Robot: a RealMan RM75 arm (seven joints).
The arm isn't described. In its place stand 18 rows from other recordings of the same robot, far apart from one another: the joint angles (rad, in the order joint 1, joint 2, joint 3, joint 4, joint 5, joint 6, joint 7), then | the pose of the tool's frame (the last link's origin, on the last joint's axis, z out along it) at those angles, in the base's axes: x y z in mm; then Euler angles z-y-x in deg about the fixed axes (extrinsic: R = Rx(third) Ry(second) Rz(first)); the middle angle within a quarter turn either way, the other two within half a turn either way.
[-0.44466 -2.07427 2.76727 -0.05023 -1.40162 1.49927 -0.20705] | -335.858, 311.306, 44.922, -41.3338, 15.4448, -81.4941
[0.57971 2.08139 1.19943 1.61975 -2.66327 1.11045 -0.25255] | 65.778, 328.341, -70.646, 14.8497, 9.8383, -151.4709
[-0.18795 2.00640 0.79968 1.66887 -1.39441 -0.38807 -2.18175] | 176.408, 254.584, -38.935, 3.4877, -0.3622, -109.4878
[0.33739 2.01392 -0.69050 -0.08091 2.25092 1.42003 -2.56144] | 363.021, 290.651, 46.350, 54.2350, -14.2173, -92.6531
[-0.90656 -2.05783 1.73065 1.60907 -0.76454 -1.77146 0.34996] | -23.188, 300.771, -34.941, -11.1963, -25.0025, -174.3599
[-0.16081 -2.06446 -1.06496 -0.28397 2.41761 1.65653 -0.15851] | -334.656, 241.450, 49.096, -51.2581, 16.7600, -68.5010
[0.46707 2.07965 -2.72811 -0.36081 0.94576 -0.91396 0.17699] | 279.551, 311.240, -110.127, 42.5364, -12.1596, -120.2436
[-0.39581 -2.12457 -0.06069 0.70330 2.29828 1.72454 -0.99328] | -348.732, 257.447, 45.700, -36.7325, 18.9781, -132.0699
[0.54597 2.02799 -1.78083 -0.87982 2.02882 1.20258 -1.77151] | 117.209, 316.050, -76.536, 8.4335, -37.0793, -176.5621
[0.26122 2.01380 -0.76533 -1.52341 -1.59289 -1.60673 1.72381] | 191.088, 305.089, 168.399, 18.1311, -27.3465, -137.8109
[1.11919 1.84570 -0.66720 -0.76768 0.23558 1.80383 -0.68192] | 163.709, 431.431, 110.016, 55.9270, 24.7737, -174.9394
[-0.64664 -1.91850 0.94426 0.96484 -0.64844 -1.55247 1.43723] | -267.906, 377.189, 73.962, -16.8027, -17.2879, -166.5195
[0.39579 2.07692 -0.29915 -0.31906 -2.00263 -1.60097 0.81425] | 316.337, 269.894, -15.023, 35.4321, -29.9313, -136.0223
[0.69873 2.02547 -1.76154 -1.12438 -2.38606 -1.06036 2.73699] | 149.785, 378.154, -73.654, 31.9341, 17.3880, -160.6368
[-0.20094 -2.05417 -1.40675 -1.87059 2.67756 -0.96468 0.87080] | -128.768, 329.784, 23.474, 4.5285, -5.9372, -133.0965
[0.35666 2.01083 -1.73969 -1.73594 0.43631 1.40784 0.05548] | 168.727, 316.517, 1.902, 48.1953, 27.3471, -151.8272
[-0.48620 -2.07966 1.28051 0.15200 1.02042 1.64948 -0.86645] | -239.812, 279.390, -50.671, -42.0882, 48.4695, -140.1243
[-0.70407 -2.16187 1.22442 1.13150 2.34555 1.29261 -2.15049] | -137.594, 388.799, -35.376, -23.2942, -2.9312, -162.3294
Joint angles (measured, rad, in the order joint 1, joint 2, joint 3, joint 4, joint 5, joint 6, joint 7), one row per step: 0.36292, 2.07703, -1.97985, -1.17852, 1.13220, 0.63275, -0.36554; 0.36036, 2.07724, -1.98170, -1.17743, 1.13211, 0.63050, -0.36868; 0.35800, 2.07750, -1.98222, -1.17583, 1.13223, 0.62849, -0.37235; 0.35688, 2.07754, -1.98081, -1.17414, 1.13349, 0.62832, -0.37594; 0.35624, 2.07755, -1.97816, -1.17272, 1.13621, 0.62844, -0.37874; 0.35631, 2.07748, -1.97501, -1.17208, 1.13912, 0.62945, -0.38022; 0.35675, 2.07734, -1.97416, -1.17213, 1.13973, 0.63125, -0.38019; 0.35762, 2.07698, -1.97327, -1.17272, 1.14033, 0.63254, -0.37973; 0.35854, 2.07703, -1.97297, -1.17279, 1.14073, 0.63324, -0.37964; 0.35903, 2.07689, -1.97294, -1.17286, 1.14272, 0.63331, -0.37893; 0.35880, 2.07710, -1.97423, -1.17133, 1.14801, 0.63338, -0.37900; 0.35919, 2.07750, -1.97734, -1.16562, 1.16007, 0.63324, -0.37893; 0.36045, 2.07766, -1.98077, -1.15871, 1.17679, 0.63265, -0.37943; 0.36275, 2.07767, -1.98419, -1.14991, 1.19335, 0.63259, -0.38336; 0.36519, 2.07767, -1.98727, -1.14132, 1.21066, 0.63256, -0.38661; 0.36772, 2.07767, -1.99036, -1.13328, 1.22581, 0.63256, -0.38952; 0.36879, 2.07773, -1.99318, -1.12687, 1.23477, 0.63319, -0.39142
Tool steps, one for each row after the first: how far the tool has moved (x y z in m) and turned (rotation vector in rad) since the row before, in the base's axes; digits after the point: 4 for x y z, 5 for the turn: 0.0009, -0.0006, -0.0004, 0.00043, -0.00180, 0.00051; 0.0011, -0.0004, -0.0002, 0.00110, -0.00170, 0.00003; 0.0008, 0.0000, 0.0001, 0.00076, -0.00075, -0.00050; 0.0005, 0.0003, 0.0004, 0.00134, 0.00124, -0.00189; 0.0001, 0.0005, 0.0005, 0.00107, 0.00224, -0.00214; -0.0001, 0.0000, 0.0001, -0.00109, 0.00034, -0.00036; -0.0003, 0.0002, 0.0003, -0.00034, 0.00069, 0.00012; -0.0003, 0.0001, 0.0000, -0.00050, 0.00042, 0.00051; -0.0003, 0.0001, 0.0000, -0.00029, 0.00188, -0.00112; 0.0000, -0.0005, -0.0005, -0.00239, 0.00346, -0.00344; 0.0004, -0.0010, -0.0013, -0.00585, 0.00673, -0.00886; 0.0002, -0.0010, -0.0013, -0.00647, 0.00954, -0.01069; 0.0005, -0.0009, -0.0014, -0.00716, 0.00679, -0.00801; 0.0004, -0.0008, -0.0013, -0.00685, 0.00784, -0.00895; 0.0004, -0.0007, -0.0013, -0.00637, 0.00638, -0.00766; 0.0008, -0.0009, -0.0011, -0.00560, 0.00245, -0.00566
